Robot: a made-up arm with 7 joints. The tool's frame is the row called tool.
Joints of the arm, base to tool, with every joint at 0 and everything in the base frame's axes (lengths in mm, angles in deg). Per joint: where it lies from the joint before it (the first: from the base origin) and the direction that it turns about. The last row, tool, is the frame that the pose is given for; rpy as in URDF.
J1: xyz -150.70 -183.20 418.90 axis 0 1 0
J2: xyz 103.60 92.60 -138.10 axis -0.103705 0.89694 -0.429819
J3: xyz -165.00 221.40 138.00 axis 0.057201 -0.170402 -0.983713
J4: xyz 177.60 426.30 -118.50 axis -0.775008 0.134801 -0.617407
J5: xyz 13.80 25.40 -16.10 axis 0 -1 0
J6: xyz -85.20 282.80 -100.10 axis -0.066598 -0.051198 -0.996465
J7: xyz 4.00 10.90 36.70 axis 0 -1 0
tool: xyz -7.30 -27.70 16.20 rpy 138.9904 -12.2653 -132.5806
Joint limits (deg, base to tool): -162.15..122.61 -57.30..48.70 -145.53..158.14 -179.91..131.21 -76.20..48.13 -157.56..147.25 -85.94..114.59
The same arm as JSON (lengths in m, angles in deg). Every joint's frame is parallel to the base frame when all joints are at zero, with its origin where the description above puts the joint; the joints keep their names.
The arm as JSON. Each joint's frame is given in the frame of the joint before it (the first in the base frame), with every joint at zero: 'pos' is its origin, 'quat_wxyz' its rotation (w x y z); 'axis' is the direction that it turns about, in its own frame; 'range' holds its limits. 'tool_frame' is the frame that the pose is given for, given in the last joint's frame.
{"length_unit": "m", "angle_unit": "deg", "joints": [{"joint": "J1", "pos": [-0.1507, -0.1832, 0.4189], "quat_wxyz": [1.0, 0.0, 0.0, 0.0], "axis": "+y", "range": [-162.15, 122.61]}, {"joint": "J2", "pos": [0.1036, 0.0926, -0.1381], "quat_wxyz": [1.0, 0.0, 0.0, 0.0], "axis": [-0.103705, 0.89694, -0.429819], "range": [-57.3, 48.7]}, {"joint": "J3", "pos": [-0.165, 0.2214, 0.138], "quat_wxyz": [1.0, 0.0, 0.0, 0.0], "axis": [0.057201, -0.170402, -0.983713], "range": [-145.53, 158.14]}, {"joint": "J4", "pos": [0.1776, 0.4263, -0.1185], "quat_wxyz": [1.0, 0.0, 0.0, 0.0], "axis": [-0.775008, 0.134801, -0.617407], "range": [-179.91, 131.21]}, {"joint": "J5", "pos": [0.0138, 0.0254, -0.0161], "quat_wxyz": [1.0, 0.0, 0.0, 0.0], "axis": "-y", "range": [-76.2, 48.13]}, {"joint": "J6", "pos": [-0.0852, 0.2828, -0.1001], "quat_wxyz": [1.0, 0.0, 0.0, 0.0], "axis": [-0.066598, -0.051198, -0.996465], "range": [-157.56, 147.25]}, {"joint": "J7", "pos": [0.004, 0.0109, 0.0367], "quat_wxyz": [1.0, 0.0, 0.0, 0.0], "axis": "-y", "range": [-85.94, 114.59]}], "tool_frame": {"pos": [-0.0073, -0.0277, 0.0162], "quat_wxyz": [0.231661, 0.340209, -0.867725, -0.278649]}}
